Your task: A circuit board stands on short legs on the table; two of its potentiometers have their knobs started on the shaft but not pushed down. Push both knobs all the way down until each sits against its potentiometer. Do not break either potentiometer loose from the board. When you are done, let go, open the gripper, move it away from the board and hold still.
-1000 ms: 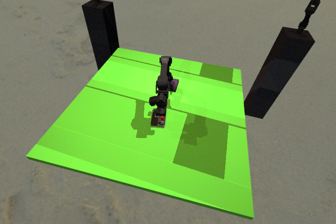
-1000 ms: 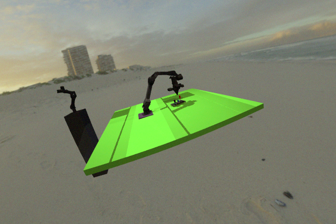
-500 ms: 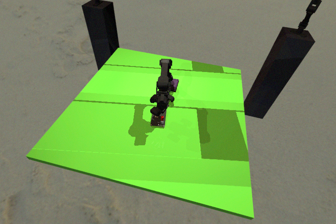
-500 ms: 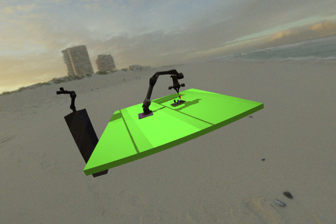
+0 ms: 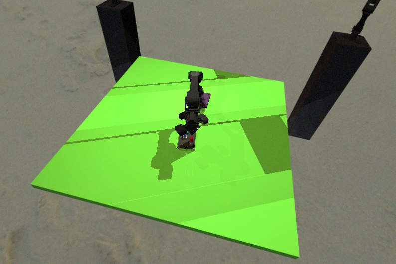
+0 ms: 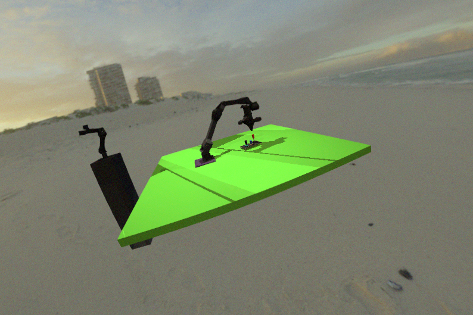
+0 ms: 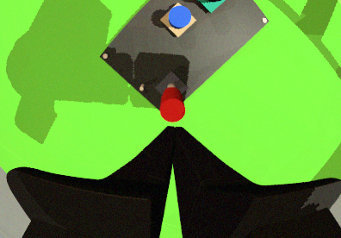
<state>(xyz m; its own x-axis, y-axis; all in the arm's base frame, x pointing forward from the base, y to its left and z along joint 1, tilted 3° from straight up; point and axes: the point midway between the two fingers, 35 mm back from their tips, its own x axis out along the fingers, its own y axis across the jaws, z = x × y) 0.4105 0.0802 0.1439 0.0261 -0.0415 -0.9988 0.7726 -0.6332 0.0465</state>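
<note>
Now: gripper tip 5 cm above the red knob. From my gripper tip the other things lie so: green potentiometer: 8 cm behind, 7 cm below, 6 cm to the right.
</note>
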